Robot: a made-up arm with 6 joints. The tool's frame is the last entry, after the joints. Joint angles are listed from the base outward. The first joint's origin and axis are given. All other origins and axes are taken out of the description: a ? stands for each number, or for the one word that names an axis. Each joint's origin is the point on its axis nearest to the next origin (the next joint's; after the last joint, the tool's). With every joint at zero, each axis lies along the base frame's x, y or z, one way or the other. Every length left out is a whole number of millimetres.
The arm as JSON. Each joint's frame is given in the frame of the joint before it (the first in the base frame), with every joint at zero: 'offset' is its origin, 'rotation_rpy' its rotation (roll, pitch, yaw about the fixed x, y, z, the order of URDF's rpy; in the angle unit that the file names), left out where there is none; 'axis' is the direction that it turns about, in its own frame. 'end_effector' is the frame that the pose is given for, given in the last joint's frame.
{
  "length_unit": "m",
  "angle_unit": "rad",
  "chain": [
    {
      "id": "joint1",
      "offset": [
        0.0,
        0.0,
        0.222
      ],
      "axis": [
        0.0,
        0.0,
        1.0
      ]
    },
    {
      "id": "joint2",
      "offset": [
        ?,
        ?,
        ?
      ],
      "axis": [
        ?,
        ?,
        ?
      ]
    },
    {
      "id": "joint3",
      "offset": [
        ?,
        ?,
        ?
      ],
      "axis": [
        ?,
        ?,
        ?
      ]
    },
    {
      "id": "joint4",
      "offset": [
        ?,
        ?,
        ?
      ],
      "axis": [
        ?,
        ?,
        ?
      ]
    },
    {
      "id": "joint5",
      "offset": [
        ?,
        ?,
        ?
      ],
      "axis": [
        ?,
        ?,
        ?
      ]
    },
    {
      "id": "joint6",
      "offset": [
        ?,
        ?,
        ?
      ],
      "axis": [
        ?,
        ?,
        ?
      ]
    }
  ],
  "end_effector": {
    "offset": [
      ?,
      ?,
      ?
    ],
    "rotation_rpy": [
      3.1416,
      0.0,
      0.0
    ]
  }
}
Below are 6 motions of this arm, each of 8 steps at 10 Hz.
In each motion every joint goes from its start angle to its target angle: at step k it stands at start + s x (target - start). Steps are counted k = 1, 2, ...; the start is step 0. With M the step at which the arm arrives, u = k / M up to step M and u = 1 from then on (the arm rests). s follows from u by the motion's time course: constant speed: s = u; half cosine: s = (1 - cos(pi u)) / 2; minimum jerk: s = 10 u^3 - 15 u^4 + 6 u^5.
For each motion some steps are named. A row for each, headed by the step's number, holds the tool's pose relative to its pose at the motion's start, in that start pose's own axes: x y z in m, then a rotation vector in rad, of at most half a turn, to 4 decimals.
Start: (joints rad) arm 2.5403 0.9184 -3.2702 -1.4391 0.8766 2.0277
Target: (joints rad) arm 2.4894 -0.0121 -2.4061 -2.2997 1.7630 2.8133
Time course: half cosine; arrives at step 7
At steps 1, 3, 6, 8:
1: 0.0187 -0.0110 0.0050 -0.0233 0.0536 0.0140
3: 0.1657 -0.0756 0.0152 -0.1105 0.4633 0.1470
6: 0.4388 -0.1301 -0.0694 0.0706 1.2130 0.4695
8: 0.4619 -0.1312 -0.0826 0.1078 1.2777 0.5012

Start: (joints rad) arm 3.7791 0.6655 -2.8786 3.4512 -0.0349 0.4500
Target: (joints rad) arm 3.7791 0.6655 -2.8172 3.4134 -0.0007 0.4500
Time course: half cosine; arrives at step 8
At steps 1, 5, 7, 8:
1: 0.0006 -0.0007 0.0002 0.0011 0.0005 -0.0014
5: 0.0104 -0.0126 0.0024 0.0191 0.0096 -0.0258
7: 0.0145 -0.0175 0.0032 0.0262 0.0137 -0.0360
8: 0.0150 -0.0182 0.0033 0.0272 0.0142 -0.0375

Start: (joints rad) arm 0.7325 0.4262 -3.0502 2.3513 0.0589 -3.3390
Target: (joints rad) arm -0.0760 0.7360 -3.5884 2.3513 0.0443 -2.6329
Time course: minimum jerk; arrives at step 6
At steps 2, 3, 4, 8:
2: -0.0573 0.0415 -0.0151 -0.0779 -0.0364 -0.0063
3: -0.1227 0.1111 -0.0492 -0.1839 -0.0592 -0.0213
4: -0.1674 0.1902 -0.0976 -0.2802 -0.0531 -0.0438
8: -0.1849 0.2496 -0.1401 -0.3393 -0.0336 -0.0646

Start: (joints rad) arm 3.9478 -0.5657 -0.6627 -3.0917 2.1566 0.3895
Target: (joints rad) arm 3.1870 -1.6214 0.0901 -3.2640 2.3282 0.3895
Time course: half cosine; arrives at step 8
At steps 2, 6, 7, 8:
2: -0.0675 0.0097 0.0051 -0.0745 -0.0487 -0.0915
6: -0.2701 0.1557 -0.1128 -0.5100 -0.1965 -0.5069
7: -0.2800 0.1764 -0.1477 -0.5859 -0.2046 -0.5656
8: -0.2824 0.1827 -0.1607 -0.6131 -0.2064 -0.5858

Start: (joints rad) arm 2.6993 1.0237 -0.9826 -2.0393 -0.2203 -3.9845
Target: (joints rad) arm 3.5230 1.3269 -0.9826 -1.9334 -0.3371 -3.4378
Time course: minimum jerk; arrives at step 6
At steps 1, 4, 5, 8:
1: -0.0067 -0.0103 0.0074 -0.0047 -0.0168 -0.0032
4: -0.2102 -0.1413 0.1549 -0.2617 -0.2995 -0.0484
5: -0.2650 -0.1444 0.1841 -0.3556 -0.3316 -0.0544
8: -0.2760 -0.1437 0.1897 -0.3758 -0.3361 -0.0555

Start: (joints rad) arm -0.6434 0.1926 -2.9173 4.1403 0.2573 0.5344
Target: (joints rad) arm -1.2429 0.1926 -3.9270 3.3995 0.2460 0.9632
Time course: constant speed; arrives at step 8
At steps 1, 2, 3, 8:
1: -0.0219 0.0484 0.0016 -0.1563 -0.0115 -0.0817
2: -0.0380 0.0975 -0.0046 -0.3111 -0.0172 -0.1675
3: -0.0481 0.1458 -0.0182 -0.4643 -0.0170 -0.2566
8: -0.0176 0.3283 -0.1815 -1.2055 0.0670 -0.7201

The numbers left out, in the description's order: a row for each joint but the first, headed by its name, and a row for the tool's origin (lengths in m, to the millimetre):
joint2: xyz 0.0 0.0 0.0, axis 0.0 1.0 0.0
joint3: xyz 0.08 0.0 0.426, axis 0.0 1.0 0.0
joint4: xyz 0.076 0.0 -0.338, axis 0.0 0.0 -1.0
joint5: xyz 0.0 0.0 0.0, axis 0.0 1.0 0.0
joint6: xyz 0.057 0.0 -0.073, axis 0.0 0.0 -1.0
tool: xyz 0.0 0.0 0.0

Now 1 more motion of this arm.
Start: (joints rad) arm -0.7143 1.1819 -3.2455 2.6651 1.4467 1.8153
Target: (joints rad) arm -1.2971 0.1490 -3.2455 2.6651 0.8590 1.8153
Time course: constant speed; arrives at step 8
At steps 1, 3, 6, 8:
1: -0.0863 0.0329 0.0660 -0.0078 0.0223 -0.1188
3: -0.2222 0.1382 0.2052 -0.0310 0.0688 -0.3505
6: -0.3015 0.3587 0.4176 -0.0904 0.1461 -0.6759
8: -0.2597 0.5144 0.5456 -0.1490 0.2058 -0.8721

